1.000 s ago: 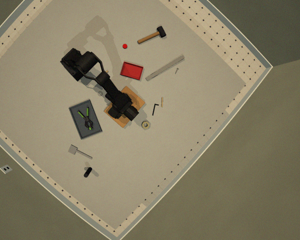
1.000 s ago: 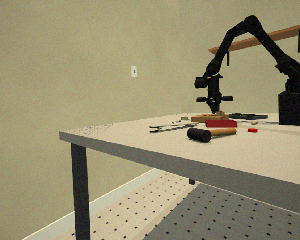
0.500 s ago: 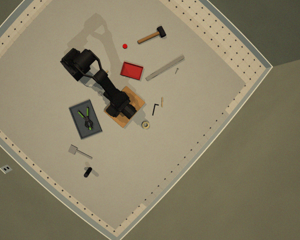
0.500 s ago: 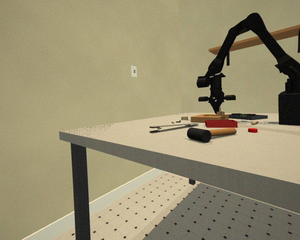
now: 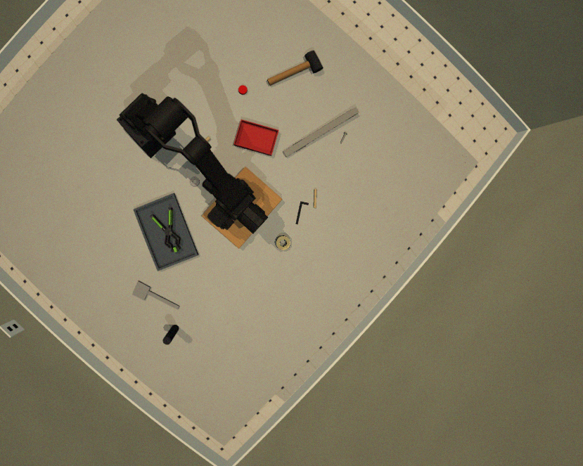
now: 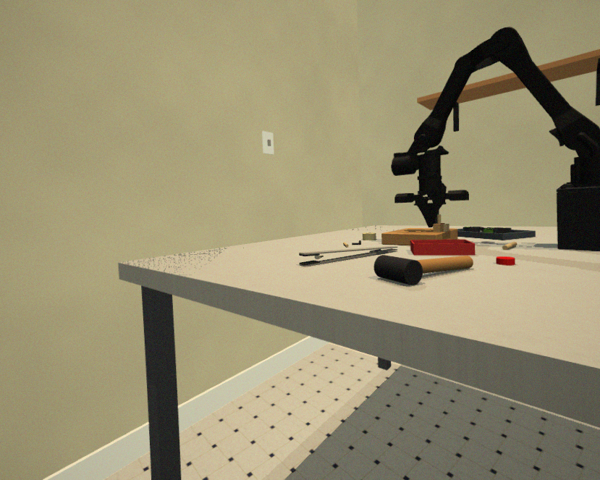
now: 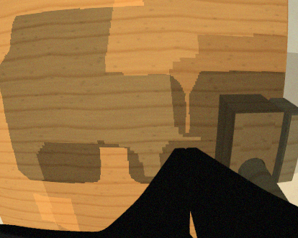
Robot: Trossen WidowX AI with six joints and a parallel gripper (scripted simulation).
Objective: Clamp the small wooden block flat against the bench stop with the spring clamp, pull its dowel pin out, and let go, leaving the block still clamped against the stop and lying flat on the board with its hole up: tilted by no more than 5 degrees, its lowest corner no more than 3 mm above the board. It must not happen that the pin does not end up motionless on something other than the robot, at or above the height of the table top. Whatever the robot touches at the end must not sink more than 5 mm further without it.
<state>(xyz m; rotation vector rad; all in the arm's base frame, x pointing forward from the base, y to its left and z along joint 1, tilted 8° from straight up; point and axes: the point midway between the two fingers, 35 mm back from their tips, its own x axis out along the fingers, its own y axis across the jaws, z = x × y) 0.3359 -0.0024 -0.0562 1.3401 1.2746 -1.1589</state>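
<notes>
The dowel pin is 2 cm behind my hand and 2 cm below it. Round my hand: small wooden block (2 cm behind, 4 cm below); then wooden board (3 cm ahead, 1 cm to the right, 6 cm below); then bench stop (4 cm behind, 4 cm below).
</notes>
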